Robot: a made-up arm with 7 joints. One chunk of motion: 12 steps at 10 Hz.
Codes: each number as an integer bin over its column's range. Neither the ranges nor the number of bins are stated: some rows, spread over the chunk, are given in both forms.
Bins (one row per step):
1: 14 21 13 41 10 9 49
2: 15 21 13 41 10 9 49
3: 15 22 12 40 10 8 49
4: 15 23 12 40 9 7 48
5: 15 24 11 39 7 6 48
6: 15 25 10 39 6 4 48
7: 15 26 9 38 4 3 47
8: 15 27 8 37 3 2 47
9: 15 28 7 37 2 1 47
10: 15 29 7 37 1 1 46
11: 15 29 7 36 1 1 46
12: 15 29 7 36 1 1 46
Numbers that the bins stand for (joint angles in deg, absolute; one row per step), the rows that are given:
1: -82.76 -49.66 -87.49 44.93 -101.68 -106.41 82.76
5: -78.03 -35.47 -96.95 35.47 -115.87 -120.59 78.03
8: -78.03 -21.28 -111.14 26.01 -134.78 -139.51 73.30
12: -78.03 -11.82 -115.87 21.28 -144.24 -144.24 68.57
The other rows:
2: -78.03 -49.66 -87.49 44.93 -101.68 -106.41 82.76
3: -78.03 -44.93 -92.22 40.20 -101.68 -111.14 82.76
4: -78.03 -40.20 -92.22 40.20 -106.41 -115.87 78.03
6: -78.03 -30.74 -101.68 35.47 -120.59 -130.05 78.03
7: -78.03 -26.01 -106.41 30.74 -130.05 -134.78 73.30
9: -78.03 -16.55 -115.87 26.01 -139.51 -144.24 73.30
10: -78.03 -11.82 -115.87 26.01 -144.24 -144.24 68.57
11: -78.03 -11.82 -115.87 21.28 -144.24 -144.24 68.57

